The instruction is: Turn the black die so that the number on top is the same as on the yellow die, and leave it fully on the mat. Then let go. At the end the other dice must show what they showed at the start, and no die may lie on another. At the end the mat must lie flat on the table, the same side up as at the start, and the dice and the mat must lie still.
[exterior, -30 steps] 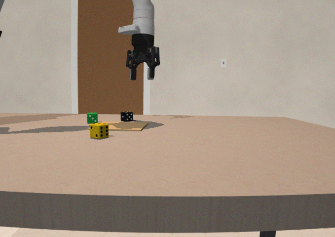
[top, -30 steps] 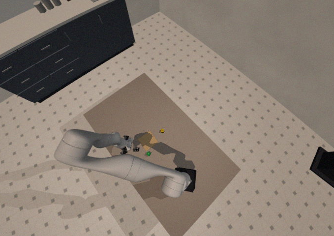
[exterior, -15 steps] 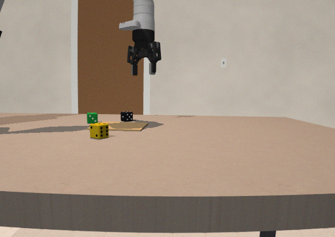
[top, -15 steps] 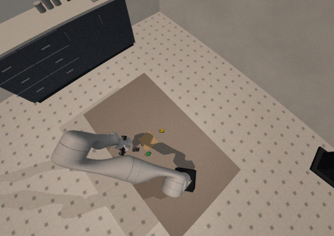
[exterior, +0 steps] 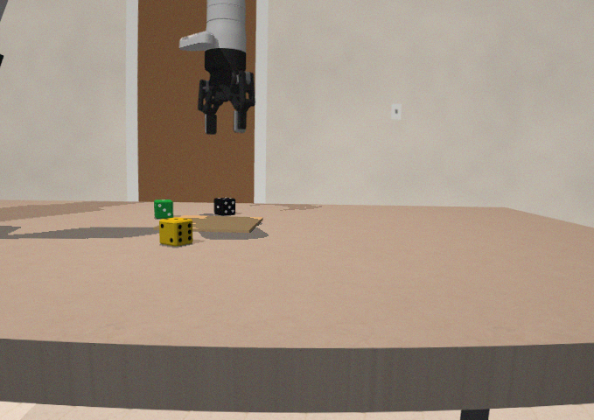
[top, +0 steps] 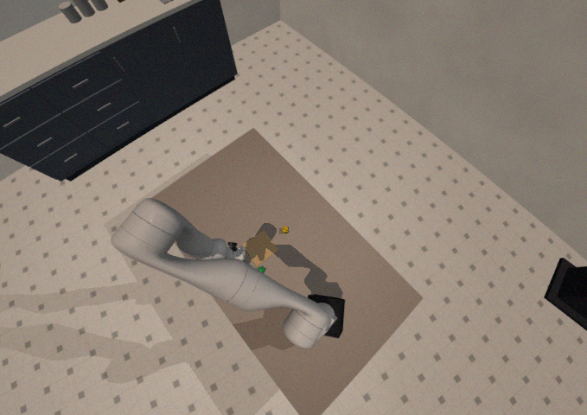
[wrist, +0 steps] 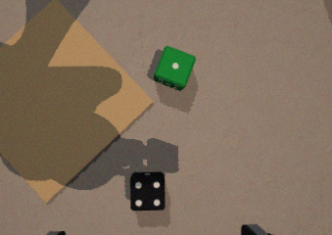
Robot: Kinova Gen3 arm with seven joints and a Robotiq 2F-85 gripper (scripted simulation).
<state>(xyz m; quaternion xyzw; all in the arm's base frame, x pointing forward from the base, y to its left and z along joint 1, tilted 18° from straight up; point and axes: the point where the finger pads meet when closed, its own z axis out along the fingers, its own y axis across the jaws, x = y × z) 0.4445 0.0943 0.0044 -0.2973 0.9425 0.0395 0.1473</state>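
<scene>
Now: the black die 140 mm below my hand. The rest, counted from my hand: green die 140 mm below, 100 mm behind, 50 mm to the right; then yellow die 290 mm to the right, 140 mm below, 50 mm behind; then mat 150 mm below, 130 mm to the right, 20 mm behind.
</scene>
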